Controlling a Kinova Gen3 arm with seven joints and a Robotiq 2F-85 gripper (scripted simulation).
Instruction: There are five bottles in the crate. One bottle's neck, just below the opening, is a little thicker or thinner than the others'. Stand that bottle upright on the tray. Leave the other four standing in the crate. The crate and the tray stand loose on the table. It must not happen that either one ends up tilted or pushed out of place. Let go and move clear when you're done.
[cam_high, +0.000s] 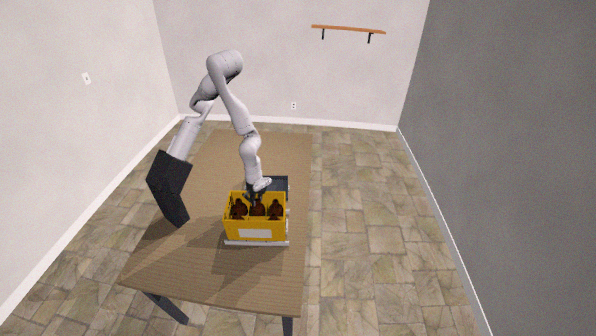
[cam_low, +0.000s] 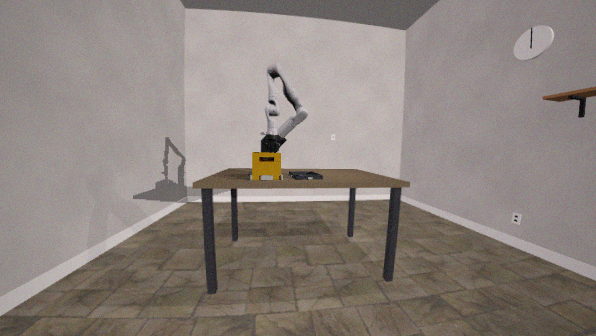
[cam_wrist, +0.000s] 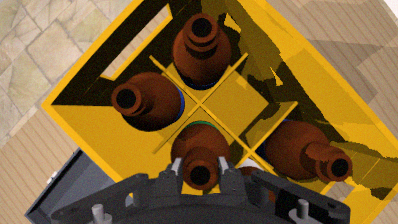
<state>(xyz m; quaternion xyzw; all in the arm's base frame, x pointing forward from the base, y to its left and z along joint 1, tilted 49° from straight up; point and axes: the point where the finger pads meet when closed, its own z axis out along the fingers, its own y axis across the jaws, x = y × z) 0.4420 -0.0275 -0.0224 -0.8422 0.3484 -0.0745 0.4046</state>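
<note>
The yellow crate lies 70 mm below my hand, 50 mm to the right of it and 10 mm ahead of it. From my hand the other things lie so: dark grey tray 240 mm to the left, 140 mm below, 20 mm behind.
</note>
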